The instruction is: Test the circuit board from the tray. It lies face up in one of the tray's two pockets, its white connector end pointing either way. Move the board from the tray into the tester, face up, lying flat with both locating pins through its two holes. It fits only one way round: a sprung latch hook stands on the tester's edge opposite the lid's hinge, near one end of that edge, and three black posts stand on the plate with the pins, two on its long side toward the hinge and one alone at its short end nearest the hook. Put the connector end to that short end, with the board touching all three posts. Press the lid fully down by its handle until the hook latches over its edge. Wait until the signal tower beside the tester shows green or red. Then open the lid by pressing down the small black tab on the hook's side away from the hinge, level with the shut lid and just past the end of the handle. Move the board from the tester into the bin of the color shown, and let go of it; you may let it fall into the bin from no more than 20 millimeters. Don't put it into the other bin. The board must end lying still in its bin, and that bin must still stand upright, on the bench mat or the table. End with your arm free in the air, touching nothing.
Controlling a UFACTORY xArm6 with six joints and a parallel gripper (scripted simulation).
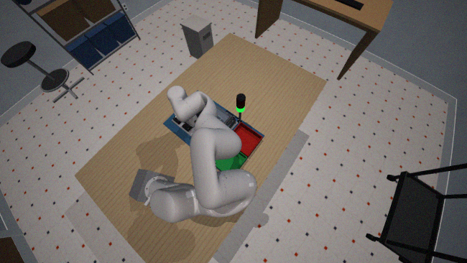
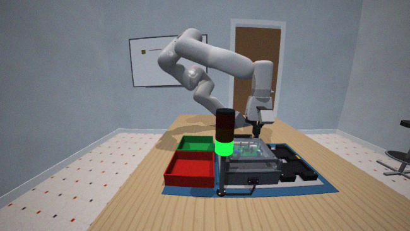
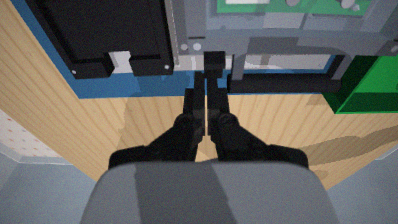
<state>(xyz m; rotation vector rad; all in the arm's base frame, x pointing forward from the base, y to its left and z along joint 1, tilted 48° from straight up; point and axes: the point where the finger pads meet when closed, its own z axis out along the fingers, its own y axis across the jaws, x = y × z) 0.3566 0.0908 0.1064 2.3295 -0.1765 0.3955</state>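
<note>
My hand is 20 mm short of the black latch hook, 20 mm above it and 10 mm to the left of it. From my hand the other things lie so: clear lid: 80 mm to the right, 70 mm ahead, 20 mm below; then green circuit board: 80 mm to the right, 60 mm ahead, 40 mm below; then plate: 80 mm to the right, 70 mm ahead, 50 mm below.
</note>
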